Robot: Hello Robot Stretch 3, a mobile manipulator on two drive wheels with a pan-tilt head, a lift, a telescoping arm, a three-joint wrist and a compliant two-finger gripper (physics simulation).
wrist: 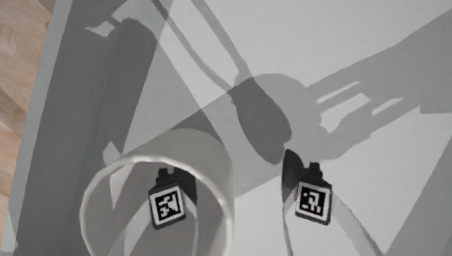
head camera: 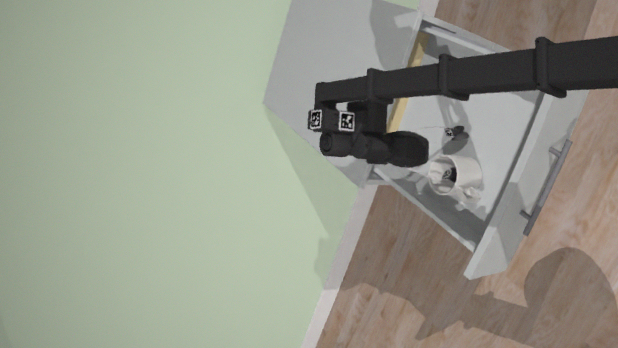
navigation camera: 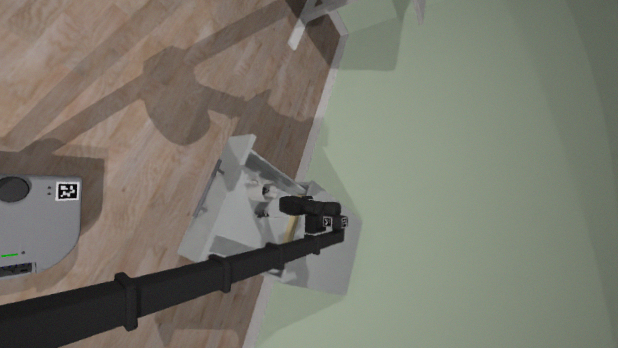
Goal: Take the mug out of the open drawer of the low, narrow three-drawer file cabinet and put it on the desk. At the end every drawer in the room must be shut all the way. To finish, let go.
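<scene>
The white mug (head camera: 469, 172) (navigation camera: 254, 194) (wrist: 200, 145) stands in the open drawer (head camera: 510, 215) (navigation camera: 236, 157) (wrist: 37, 100) of the grey file cabinet (head camera: 325, 60) (navigation camera: 325, 270), near one side wall. My gripper (head camera: 453, 152) (navigation camera: 263, 201) (wrist: 237, 169) is open and low in the drawer. In the wrist view its left finger is inside the mug's opening and its right finger is outside, with the mug's wall between them and a gap beside each finger. The mug's handle shows in the head view, towards the drawer's front corner. The desk top does not show.
My arm (head camera: 500, 72) (navigation camera: 175, 287) reaches over the drawer and cabinet. The green wall (head camera: 150, 175) (navigation camera: 475, 175) is behind the cabinet. A white leg-like piece (navigation camera: 298, 34) of furniture shows at the navigation view's top. My base (navigation camera: 45, 225) is at its left.
</scene>
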